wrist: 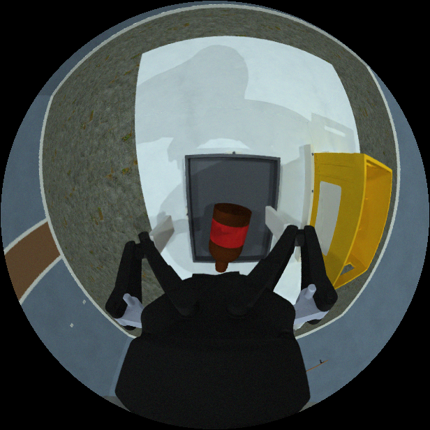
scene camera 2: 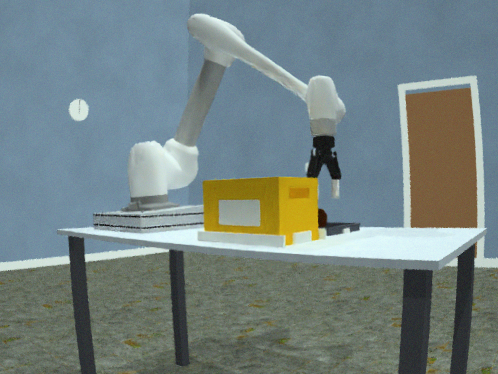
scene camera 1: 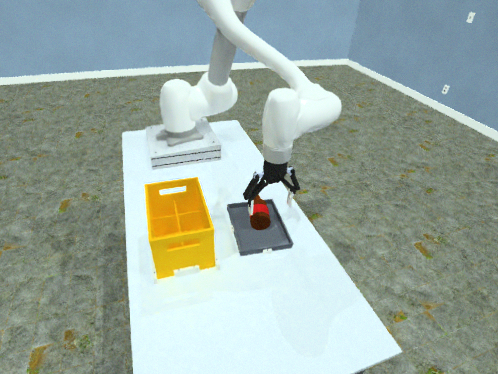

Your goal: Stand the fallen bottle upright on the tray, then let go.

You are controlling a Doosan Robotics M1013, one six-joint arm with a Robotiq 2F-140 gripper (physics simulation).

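Frame: origin at the arm's base, x right, y ahead, z up, level; metres.
Seen in the pictures: gripper, fingertip midpoint: [scene camera 2: 325, 198] [scene camera 1: 270, 208]; arm's base, origin of the base link: [scene camera 2: 150, 209] [scene camera 1: 181, 135].
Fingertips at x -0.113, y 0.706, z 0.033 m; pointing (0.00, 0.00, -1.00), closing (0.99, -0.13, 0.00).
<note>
Offsets run from my fingertips to a thing's top centre. Level surfaces: height alone.
A brown bottle {dz -0.032, dx -0.003, dy -0.084 m} [scene camera 1: 260, 221] [scene camera 2: 322, 217] [wrist: 229, 233] with a red label lies on its side on the dark grey tray {dz -0.086, dx +0.024, dy -0.033 m} [scene camera 1: 250, 243] [scene camera 2: 345, 228] [wrist: 230, 180]. Its base faces the front of scene camera 1's view, and its neck reaches the tray's back rim. In the scene camera 2 view the yellow crate hides most of it. My gripper [scene camera 1: 270, 204] [scene camera 2: 327, 190] [wrist: 218, 219] is wide open and empty, pointing down above the bottle. In the wrist view its fingertips show on either side of the bottle, apart from it.
A yellow crate {dz +0.064, dx +0.310, dy -0.076 m} [scene camera 1: 182, 255] [scene camera 2: 241, 190] [wrist: 342, 205] with compartments stands beside the tray, within white strips on the white table {dz -0.111 m} [scene camera 1: 240, 310] [scene camera 2: 400, 245] [wrist: 190, 100]. The arm's base block [scene camera 1: 185, 156] [scene camera 2: 150, 221] stands at the table's far end.
</note>
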